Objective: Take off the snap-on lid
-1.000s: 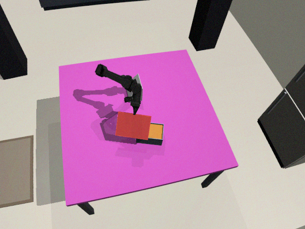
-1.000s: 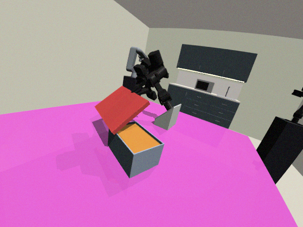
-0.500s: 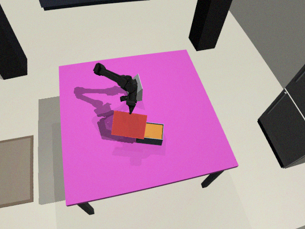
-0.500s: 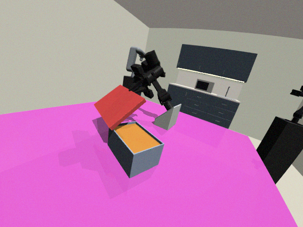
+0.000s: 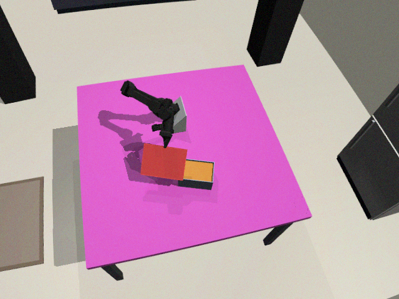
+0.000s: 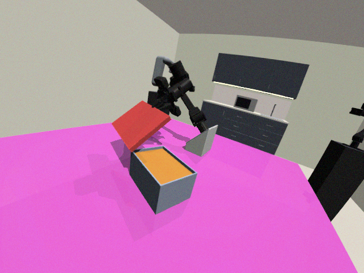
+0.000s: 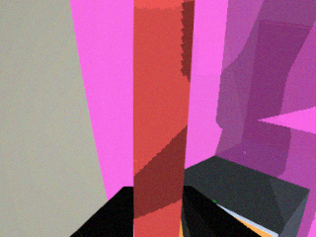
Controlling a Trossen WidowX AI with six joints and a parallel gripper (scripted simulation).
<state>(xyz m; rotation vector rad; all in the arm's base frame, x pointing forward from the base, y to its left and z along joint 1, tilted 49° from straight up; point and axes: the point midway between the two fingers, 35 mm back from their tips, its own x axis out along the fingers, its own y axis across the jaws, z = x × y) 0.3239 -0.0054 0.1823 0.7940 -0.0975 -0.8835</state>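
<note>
The red lid is 60 mm ahead of my gripper tip, 50 mm below it and 30 mm to the right of it. Also, from my gripper tip: grey-blue storage box: 180 mm below, 150 mm to the left, 120 mm ahead.
</note>
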